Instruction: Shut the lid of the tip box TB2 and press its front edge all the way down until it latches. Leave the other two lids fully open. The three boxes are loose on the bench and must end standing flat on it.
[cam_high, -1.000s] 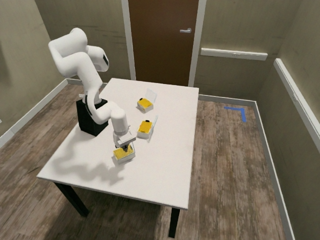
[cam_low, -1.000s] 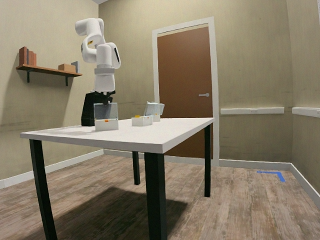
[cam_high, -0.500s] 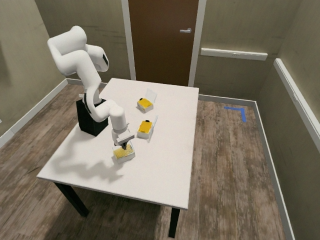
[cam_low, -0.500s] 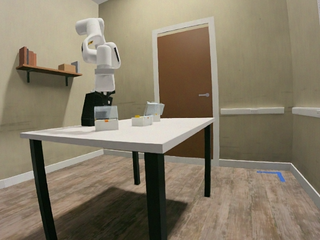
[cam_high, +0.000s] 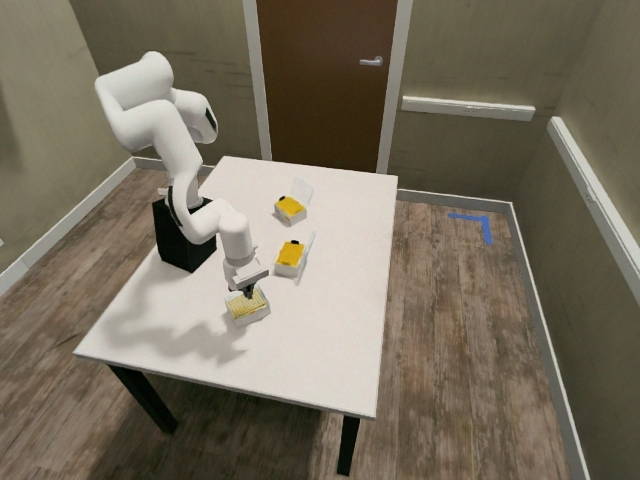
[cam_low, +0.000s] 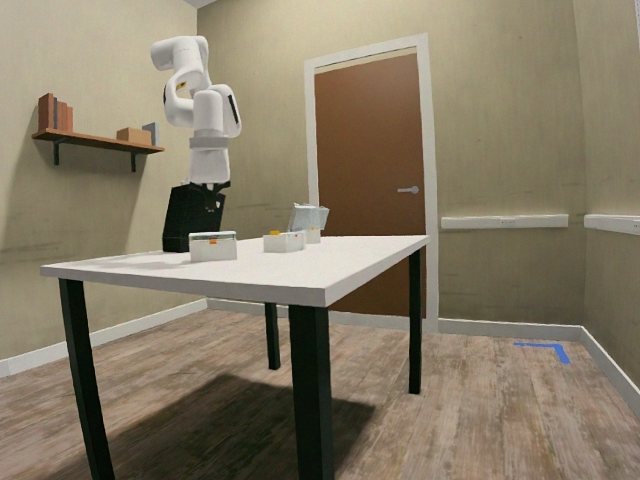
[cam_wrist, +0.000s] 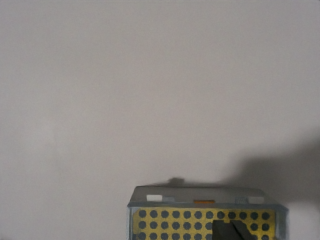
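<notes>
My gripper is now 9 cm above the tip box lid, 3 cm to the right of it and 2 cm past it.
</notes>
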